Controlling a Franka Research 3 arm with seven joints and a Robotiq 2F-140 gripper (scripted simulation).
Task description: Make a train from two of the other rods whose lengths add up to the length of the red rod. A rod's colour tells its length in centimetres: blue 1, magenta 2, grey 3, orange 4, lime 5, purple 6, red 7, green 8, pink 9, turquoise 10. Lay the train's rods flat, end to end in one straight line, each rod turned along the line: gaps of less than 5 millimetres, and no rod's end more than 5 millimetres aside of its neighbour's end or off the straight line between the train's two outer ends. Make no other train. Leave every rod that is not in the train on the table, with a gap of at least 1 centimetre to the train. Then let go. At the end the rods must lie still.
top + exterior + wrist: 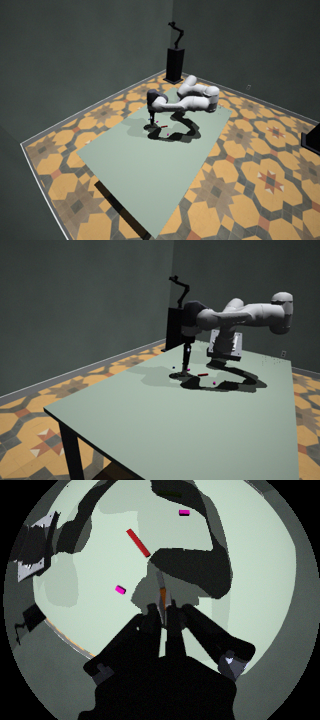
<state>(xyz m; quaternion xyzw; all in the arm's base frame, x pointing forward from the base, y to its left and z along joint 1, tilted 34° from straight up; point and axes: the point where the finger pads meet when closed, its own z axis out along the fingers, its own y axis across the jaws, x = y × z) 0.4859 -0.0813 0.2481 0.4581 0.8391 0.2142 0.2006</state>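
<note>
The orange rod lies 30 mm below my hand. From my hand the other things lie so: red rod (90 mm behind, 80 mm to the left, 40 mm below); grey rod (40 mm below, 30 mm to the left, 20 mm behind); blue rod (110 mm to the right, 50 mm behind, 40 mm below).
</note>
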